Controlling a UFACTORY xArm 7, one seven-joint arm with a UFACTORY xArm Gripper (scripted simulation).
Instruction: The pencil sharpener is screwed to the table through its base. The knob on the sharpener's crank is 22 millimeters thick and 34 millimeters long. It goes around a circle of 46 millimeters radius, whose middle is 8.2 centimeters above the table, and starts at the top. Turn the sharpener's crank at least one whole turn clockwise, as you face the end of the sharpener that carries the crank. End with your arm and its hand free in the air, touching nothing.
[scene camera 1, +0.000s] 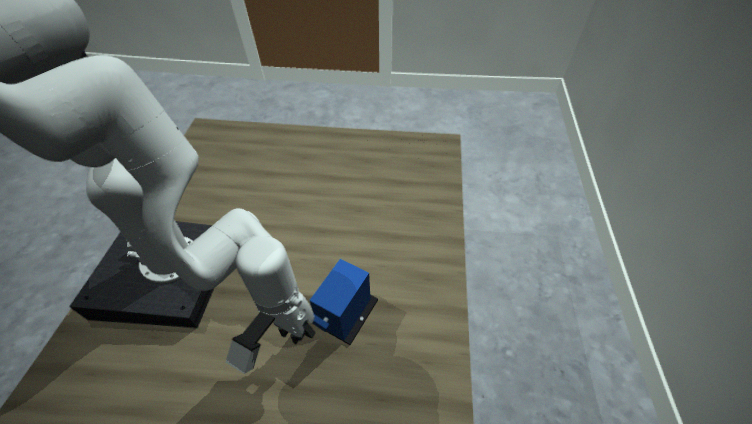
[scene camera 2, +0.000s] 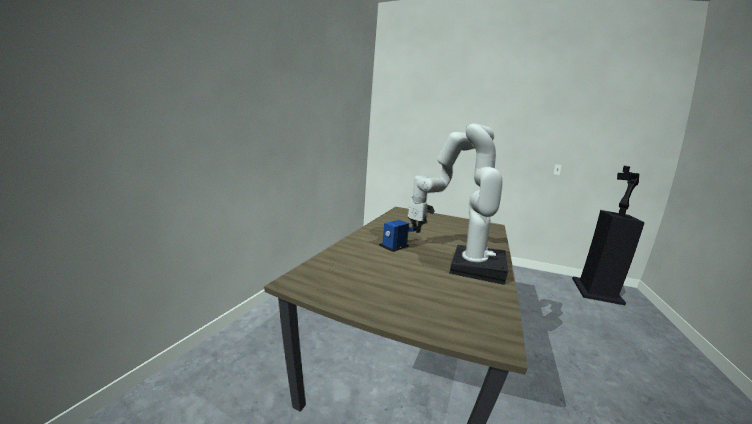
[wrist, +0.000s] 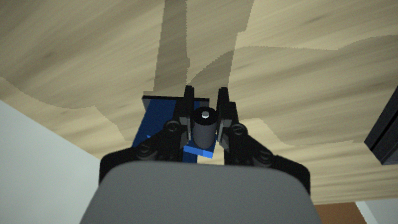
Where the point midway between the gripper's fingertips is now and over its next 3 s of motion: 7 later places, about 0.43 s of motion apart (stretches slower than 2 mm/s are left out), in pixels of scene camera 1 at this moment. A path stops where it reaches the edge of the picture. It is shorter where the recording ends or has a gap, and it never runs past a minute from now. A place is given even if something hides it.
My gripper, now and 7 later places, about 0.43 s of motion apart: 293, 334; 294, 333; 295, 332; 300, 333; 307, 336; 308, 337; 308, 336; 306, 332
